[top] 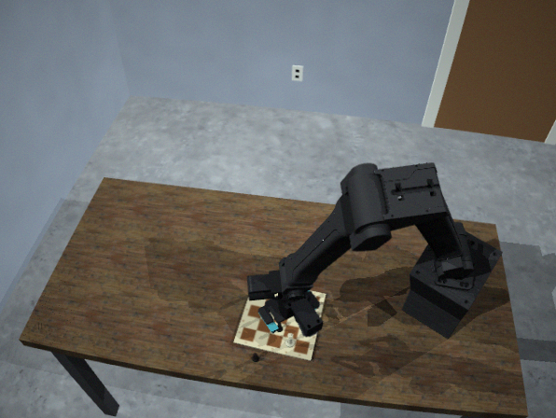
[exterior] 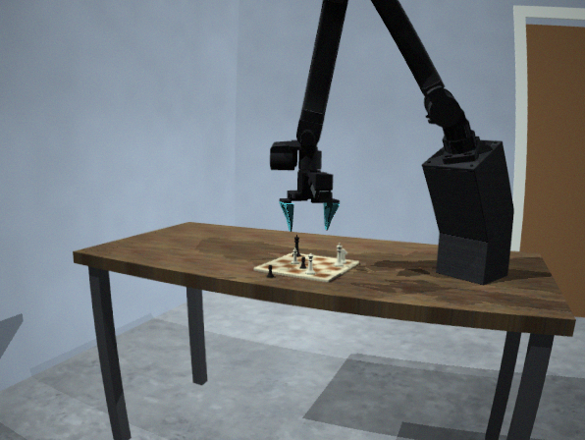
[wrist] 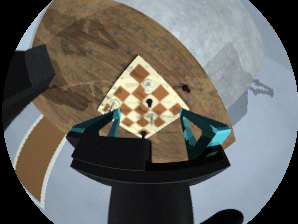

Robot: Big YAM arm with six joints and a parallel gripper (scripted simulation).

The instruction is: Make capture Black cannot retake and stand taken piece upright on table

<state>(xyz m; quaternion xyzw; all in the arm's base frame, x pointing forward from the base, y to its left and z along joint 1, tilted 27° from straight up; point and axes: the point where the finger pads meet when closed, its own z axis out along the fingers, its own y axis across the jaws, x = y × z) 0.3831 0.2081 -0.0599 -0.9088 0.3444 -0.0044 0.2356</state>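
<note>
Now: the chessboard 120 mm below my hand, 70 mm to the right of it and 40 mm ahead of it. Round my hand: tall black piece 140 mm to the right, 130 mm ahead, 90 mm below; then tall white piece 110 mm to the right, 90 mm below, 30 mm behind.
</note>
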